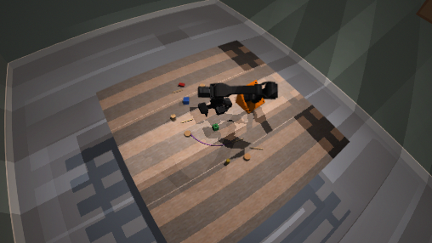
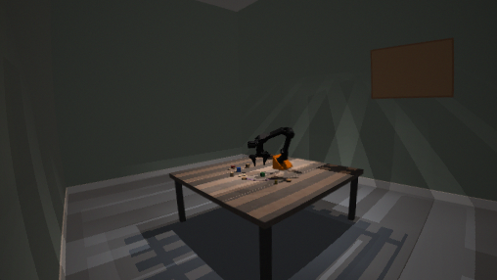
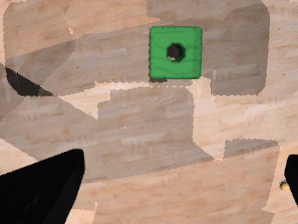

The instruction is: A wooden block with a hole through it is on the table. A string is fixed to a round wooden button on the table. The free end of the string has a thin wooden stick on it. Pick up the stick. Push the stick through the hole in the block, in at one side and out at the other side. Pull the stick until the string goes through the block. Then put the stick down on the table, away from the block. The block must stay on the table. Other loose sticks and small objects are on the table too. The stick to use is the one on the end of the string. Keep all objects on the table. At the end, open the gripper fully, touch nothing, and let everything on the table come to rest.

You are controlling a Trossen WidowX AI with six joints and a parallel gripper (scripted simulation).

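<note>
Now: the green wooden block 7 cm below my gripper tip, 4 cm to the left of it and 1 cm ahead of it. From my gripper tip the other things lie so: thin wooden stick (18 cm to the left, 8 cm below, 5 cm behind); then blue cube (23 cm to the right, 7 cm below, 6 cm ahead); then round wooden button (17 cm ahead, 8 cm below).
</note>
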